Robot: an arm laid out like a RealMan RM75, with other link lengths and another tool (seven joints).
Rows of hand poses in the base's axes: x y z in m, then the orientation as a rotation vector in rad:
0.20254, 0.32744, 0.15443, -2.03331, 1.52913, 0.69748
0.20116, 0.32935, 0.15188, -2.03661, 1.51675, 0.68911
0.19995, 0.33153, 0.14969, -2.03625, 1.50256, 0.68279
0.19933, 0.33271, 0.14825, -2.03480, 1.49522, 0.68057
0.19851, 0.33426, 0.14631, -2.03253, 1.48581, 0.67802
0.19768, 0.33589, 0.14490, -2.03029, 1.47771, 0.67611
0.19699, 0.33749, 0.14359, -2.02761, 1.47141, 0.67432
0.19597, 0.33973, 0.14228, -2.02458, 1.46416, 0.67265
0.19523, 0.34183, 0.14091, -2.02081, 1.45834, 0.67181
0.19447, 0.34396, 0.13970, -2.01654, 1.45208, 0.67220
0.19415, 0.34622, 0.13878, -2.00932, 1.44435, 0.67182
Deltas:
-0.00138, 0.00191, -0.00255, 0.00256, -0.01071, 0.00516
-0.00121, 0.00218, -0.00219, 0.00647, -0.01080, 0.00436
-0.00062, 0.00118, -0.00144, 0.00445, -0.00510, 0.00181
-0.00082, 0.00155, -0.00194, 0.00605, -0.00641, 0.00217
-0.00083, 0.00163, -0.00141, 0.00546, -0.00537, 0.00179
-0.00069, 0.00160, -0.00131, 0.00482, -0.00455, 0.00079
-0.00102, 0.00224, -0.00131, 0.00560, -0.00496, 0.00105
-0.00074, 0.00210, -0.00137, 0.00554, -0.00387, 0.00023
-0.00076, 0.00213, -0.00121, 0.00642, -0.00331, 0.00046
-0.00032, 0.00226, -0.00092, 0.00907, -0.00499, -0.00074

